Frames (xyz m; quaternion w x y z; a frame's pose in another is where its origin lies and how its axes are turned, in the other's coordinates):
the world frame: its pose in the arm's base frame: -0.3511 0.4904 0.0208 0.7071 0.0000 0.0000 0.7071
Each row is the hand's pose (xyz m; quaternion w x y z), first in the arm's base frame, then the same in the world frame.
Working: the arm's base frame: its pose in the world frame: -0.4904 -0.3511 -0.0208 0.7071 0.0000 0.0000 -0.7071

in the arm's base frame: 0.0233 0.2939 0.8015 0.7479 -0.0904 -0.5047 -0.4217
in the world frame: -0.1965 -0.3744 0.7807 0.2306 -0.4208 -0.2929 -0.8270
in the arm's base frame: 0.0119 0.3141 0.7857 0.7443 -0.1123 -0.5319 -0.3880
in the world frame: -0.1763 -0.3630 0.7649 0.2519 -0.4555 -0.2967 -0.8006
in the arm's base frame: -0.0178 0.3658 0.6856 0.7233 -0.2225 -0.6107 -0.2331
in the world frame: -0.1246 -0.3333 0.6648 0.3466 -0.5892 -0.2745 -0.6763
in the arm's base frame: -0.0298 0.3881 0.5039 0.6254 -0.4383 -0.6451 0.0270
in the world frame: -0.1023 -0.3213 0.4831 0.4613 -0.7660 -0.1462 -0.4231
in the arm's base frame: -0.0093 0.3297 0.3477 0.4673 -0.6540 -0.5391 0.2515
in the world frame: -0.1607 -0.3418 0.3269 0.5083 -0.8437 0.0812 -0.1526
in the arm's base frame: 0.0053 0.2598 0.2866 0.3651 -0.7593 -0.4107 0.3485
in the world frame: -0.2306 -0.3564 0.2658 0.5046 -0.8273 0.2465 -0.0117
